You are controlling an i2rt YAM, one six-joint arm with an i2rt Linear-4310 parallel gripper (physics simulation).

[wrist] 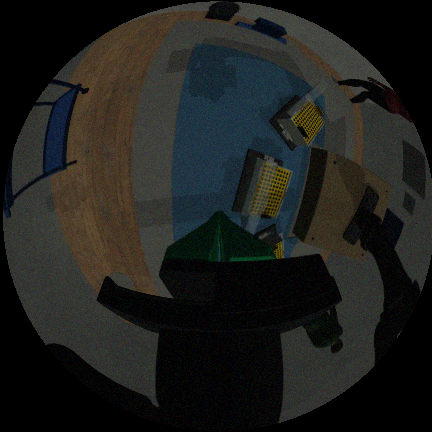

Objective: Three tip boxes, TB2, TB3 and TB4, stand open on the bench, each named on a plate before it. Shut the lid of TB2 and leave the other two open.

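Places are measured from the arm's base along level axes (x ahead, y left, z up), in millimetres.
Where they show: gripper, fingertip midpoint: [218, 216]; arm's base, origin of the base link: [361, 216].
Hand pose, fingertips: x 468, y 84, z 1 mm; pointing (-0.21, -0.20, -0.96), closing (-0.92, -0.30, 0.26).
Things, the pixels of their top centre, and the offset from my fingertips. Level surfaces: height alone.
- upper-right box, middle of its top: [314, 120] 200 mm back, 233 mm right, 120 mm down
- middle box, middle of its top: [274, 193] 154 mm back, 17 mm right, 120 mm down
- lowest box, middle of its top: [274, 261] 275 mm back, 173 mm left, 120 mm down
- blue mat, its level: 194 mm down
Three tip boxes with yellow racks stand in the wrist view; I cannot read their name plates. The upper-right box [308, 122] has its clear lid [315, 93] raised. The middle box [274, 190] has its clear lid standing along its left side, overlapping part of the yellow rack in view; its exact tilt is unclear. The lowest box [279, 250] is largely hidden behind my right finger, and its lid cannot be made out. My gripper [218, 216] is shut, its green fingers together with nothing seen between them. Its tips are left of and below the middle box in view.
The boxes are on a blue mat [200, 145]. A brown board [345, 200] with a dark arm mounted on it stands to the right. A blue frame [57, 135] is at the far left. A blue object [270, 27] and a dark object [223, 10] are at the top.
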